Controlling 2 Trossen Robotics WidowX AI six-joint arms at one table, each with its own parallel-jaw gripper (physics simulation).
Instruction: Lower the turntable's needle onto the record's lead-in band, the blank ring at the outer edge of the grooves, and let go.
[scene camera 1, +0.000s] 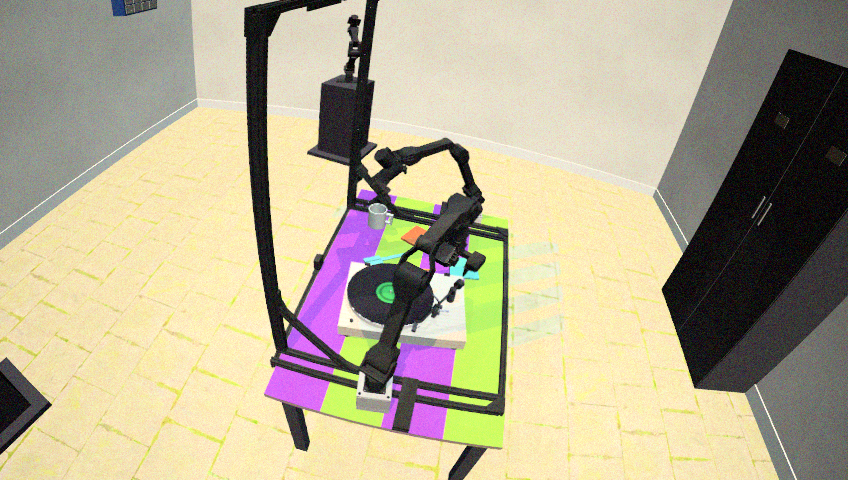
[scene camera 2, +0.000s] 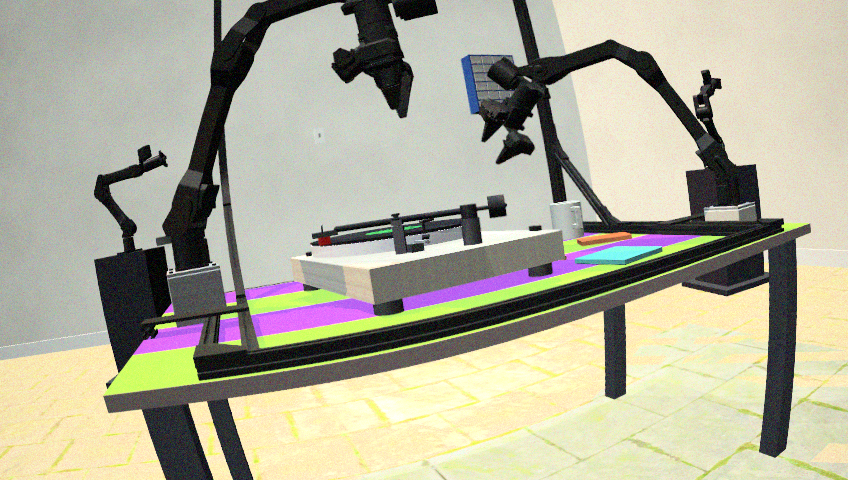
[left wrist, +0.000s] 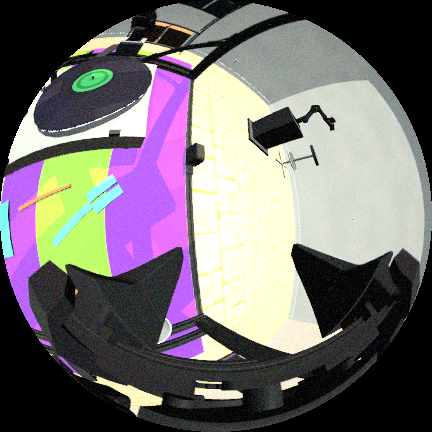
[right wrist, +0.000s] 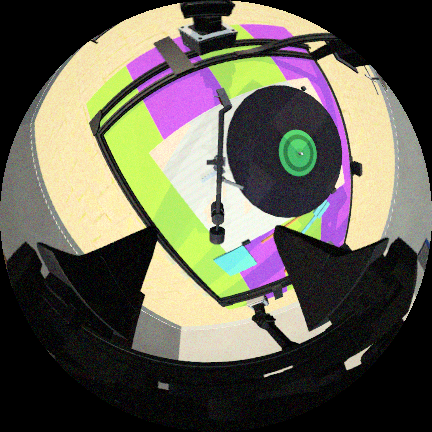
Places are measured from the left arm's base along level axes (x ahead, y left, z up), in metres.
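Where they show: left gripper, fingertip midpoint: (scene camera 1: 356, 198) (scene camera 2: 489, 152) (left wrist: 239, 252); right gripper, fingertip midpoint: (scene camera 1: 451, 269) (scene camera 2: 399, 113) (right wrist: 215, 232); left arm's base at its link origin: (scene camera 2: 729, 204) (right wrist: 258, 305); right arm's base at its link origin: (scene camera 1: 375, 384) (scene camera 2: 191, 268).
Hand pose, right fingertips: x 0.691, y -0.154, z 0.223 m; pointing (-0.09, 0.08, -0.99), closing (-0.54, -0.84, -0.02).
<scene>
Each offset is from my right fingertips to the top centre of the thing. "pt": to the spot under its first point.
The turntable (scene camera 1: 399, 336) (scene camera 2: 476, 267) (right wrist: 192, 167) carries a black record {dx -0.043, dy -0.176, dz -0.179 m} (scene camera 1: 367, 297) (left wrist: 57, 107) (right wrist: 260, 175) with a green label. Its dark tonearm {dx +0.006, dy -0.015, dz -0.140 m} (scene camera 2: 416, 215) (right wrist: 219, 140) lies beside the record. The headshell {pt dx +0.115, dy -0.082, dz -0.171 m} (scene camera 2: 324, 240) (right wrist: 222, 96), with a red part, is just outside the record's rim in the right wrist view. The needle tip and lead-in band are too small to make out. My right gripper (scene camera 1: 458, 266) (scene camera 2: 399, 113) (right wrist: 215, 232) is open and empty, high above the turntable. My left gripper (scene camera 1: 374, 184) (scene camera 2: 491, 151) (left wrist: 239, 252) is open and empty, high toward the mug side.
A grey mug {pt dx -0.499, dy -0.276, dz -0.198 m} (scene camera 1: 376, 216) (scene camera 2: 564, 220), an orange block {dx -0.491, dy -0.100, dz -0.261 m} (scene camera 1: 414, 235) (scene camera 2: 604, 239) and a cyan block {dx -0.320, dy +0.107, dz -0.262 m} (scene camera 1: 465, 269) (scene camera 2: 618, 255) (right wrist: 235, 260) lie beyond the turntable. A long cyan piece {dx -0.320, dy -0.207, dz -0.262 m} (scene camera 1: 383, 259) (left wrist: 75, 217) lies near them. Black frame rails (scene camera 1: 505, 309) border the table.
</scene>
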